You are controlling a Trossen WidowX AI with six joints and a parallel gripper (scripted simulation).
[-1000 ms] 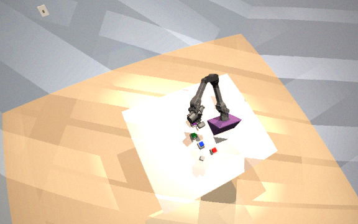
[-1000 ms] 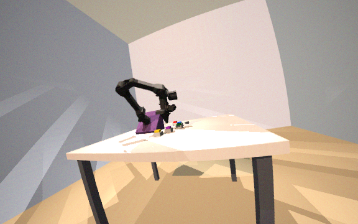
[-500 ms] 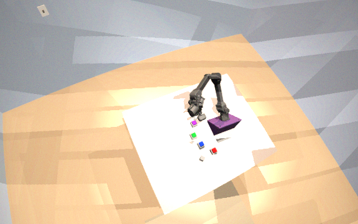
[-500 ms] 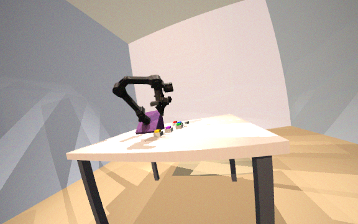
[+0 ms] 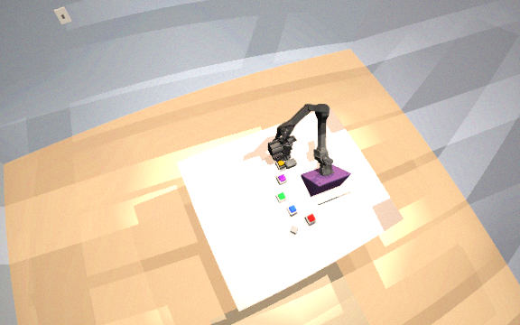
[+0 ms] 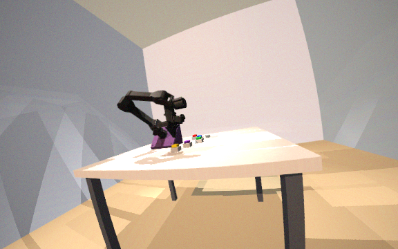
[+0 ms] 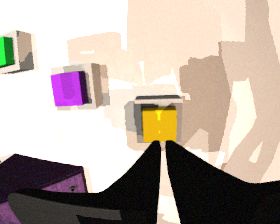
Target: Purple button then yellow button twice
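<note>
My gripper tip is 50 mm above the yellow button. Also, from my gripper tip: green button: 180 mm to the left, 90 mm ahead, 50 mm below; purple button: 90 mm to the left, 50 mm below, 40 mm ahead; blue button: 270 mm to the left, 70 mm ahead, 50 mm below.
</note>
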